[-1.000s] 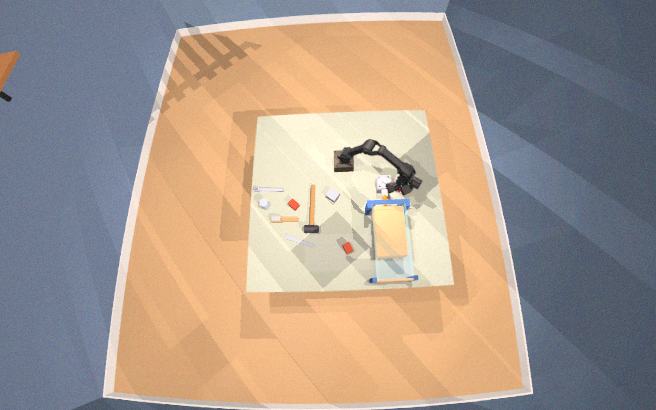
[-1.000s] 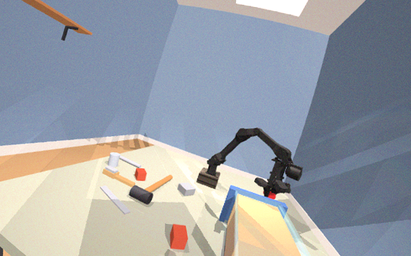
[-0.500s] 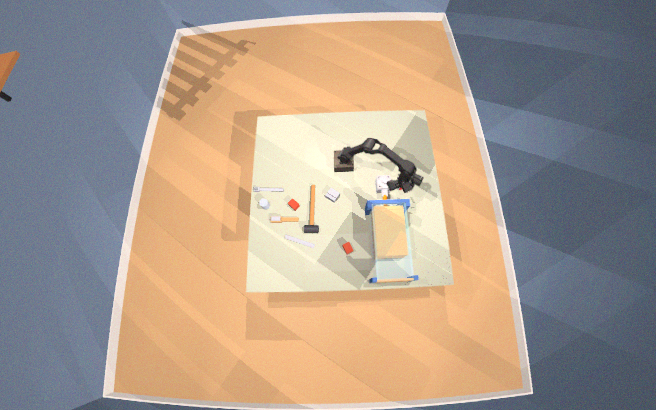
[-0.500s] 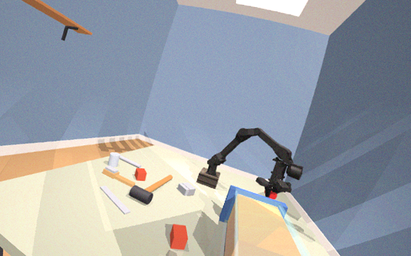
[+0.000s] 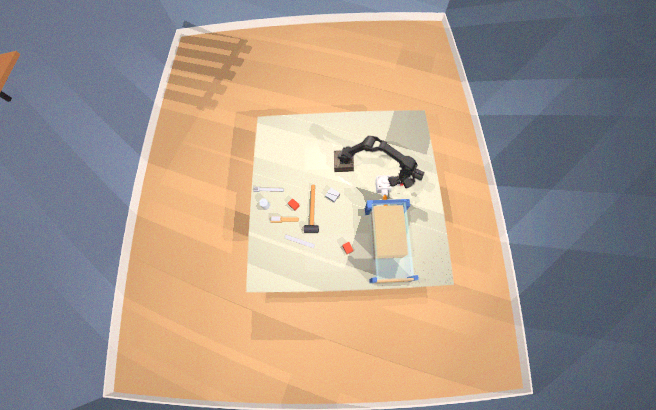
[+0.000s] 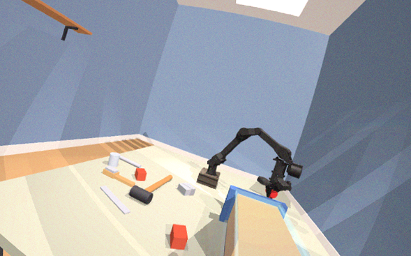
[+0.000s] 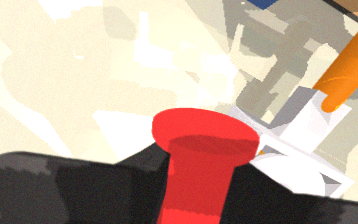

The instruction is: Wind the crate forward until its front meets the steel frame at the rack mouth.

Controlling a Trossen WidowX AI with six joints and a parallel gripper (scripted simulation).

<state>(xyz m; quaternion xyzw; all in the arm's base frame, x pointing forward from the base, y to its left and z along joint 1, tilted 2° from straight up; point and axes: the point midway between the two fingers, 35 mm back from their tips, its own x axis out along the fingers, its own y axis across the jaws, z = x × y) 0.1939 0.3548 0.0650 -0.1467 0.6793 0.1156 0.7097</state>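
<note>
The crank arm lies 10 mm behind my gripper tip, 40 mm to the right of it and 10 mm below it. From my gripper tip the other things lie so: blue steel frame 140 mm ahead, 90 mm to the right, 10 mm below; then white hand winch 40 mm behind, 110 mm to the right, 80 mm below; then red knob 20 mm above.
</note>
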